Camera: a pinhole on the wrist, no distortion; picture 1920 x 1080 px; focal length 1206.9 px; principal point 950.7 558.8 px. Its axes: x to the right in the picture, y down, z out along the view. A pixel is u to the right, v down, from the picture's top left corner.
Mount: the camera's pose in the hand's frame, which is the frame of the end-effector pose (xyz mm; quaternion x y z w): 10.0 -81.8 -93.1 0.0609 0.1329 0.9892 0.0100
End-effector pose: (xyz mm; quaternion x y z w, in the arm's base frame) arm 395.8 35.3 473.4 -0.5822 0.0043 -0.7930 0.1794
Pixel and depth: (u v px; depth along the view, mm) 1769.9 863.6 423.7
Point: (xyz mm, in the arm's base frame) 782.1 235.4 401.7
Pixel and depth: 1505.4 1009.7 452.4
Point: 777.3 270.1 500.6
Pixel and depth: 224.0 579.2 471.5
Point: 614.6 -22.1 896.0
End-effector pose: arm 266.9 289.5 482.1 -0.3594 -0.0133 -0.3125 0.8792
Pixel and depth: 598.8 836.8 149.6
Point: 292.1 243.2 588.2
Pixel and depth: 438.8 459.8 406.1
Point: 534.6 363.0 705.6
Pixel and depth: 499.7 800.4 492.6
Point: 516.9 368.2 862.7
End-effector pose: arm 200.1 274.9 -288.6 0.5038 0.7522 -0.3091 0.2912
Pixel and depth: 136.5 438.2 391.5
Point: 173.0 292.6 -690.8
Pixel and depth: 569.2 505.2 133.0
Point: 141.5 280.4 -350.0
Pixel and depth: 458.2 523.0 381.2
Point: 185.4 214.1 -611.2
